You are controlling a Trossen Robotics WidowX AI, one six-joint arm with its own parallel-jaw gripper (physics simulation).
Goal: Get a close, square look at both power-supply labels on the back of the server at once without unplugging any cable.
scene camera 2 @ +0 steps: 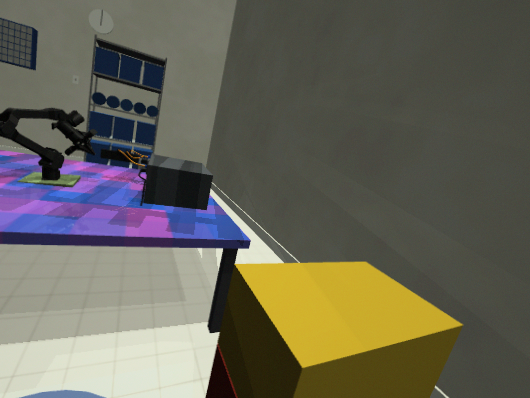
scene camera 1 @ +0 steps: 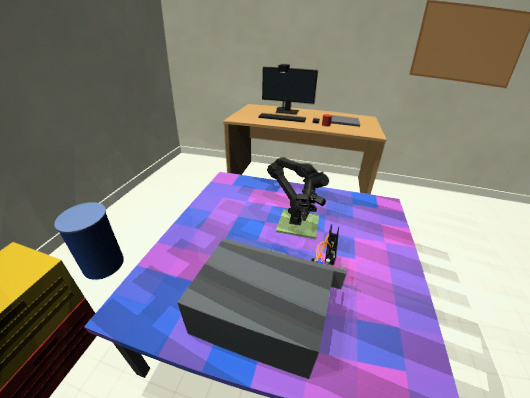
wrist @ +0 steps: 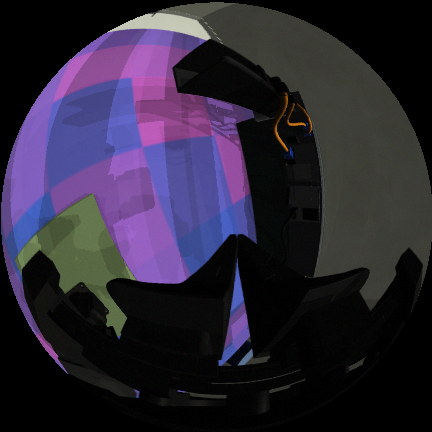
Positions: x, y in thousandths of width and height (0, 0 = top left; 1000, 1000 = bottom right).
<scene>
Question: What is my gripper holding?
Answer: Nothing.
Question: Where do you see a black block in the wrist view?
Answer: At 492, 161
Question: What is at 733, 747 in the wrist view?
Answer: My gripper.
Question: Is my gripper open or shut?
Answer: Shut.
</scene>
